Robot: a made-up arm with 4 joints. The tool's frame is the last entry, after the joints.
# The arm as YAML. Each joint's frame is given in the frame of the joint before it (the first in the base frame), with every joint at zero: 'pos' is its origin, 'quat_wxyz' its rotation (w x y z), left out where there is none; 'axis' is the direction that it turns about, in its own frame. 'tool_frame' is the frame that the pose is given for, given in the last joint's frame.
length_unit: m
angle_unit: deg
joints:
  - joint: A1
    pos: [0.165, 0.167, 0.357]
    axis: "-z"
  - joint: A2
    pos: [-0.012, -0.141, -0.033]
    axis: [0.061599, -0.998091, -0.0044]
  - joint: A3
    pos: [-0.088, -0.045, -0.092]
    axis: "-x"
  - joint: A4
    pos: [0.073, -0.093, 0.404]
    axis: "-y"
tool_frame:
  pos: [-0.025, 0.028, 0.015]
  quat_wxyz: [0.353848, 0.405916, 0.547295, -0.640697]
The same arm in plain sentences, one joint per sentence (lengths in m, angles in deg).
The arm has four revolute joints in a row. What follows holds with every joint at zero, and every direction is one of the base frame's.
The first joint is mounted 0.165 m along +x and 0.167 m along +y and 0.357 m along +z from the base frame's origin and rotates about -z.
The second joint is mounted 0.012 m along -x and 0.141 m along -y and 0.033 m along -z from the first joint and rotates about the direction (0.061599, -0.998091, -0.0044).
The third joint is mounted 0.088 m along -x and 0.045 m along -y and 0.092 m along -z from the second joint and rotates about -x.
The fourth joint is mounted 0.073 m along +x and 0.093 m along -y and 0.404 m along +z from the third joint and rotates about -y.
The tool frame, which is the frame that the pose is given for, is mounted 0.025 m along -x and 0.028 m along +y and 0.015 m along +z from the fourth joint; its axes are the base frame's turned by roll -80.22, pitch 65.16 and yaw -178.76 deg (as in URDF: about the fixed x, then y, then z).

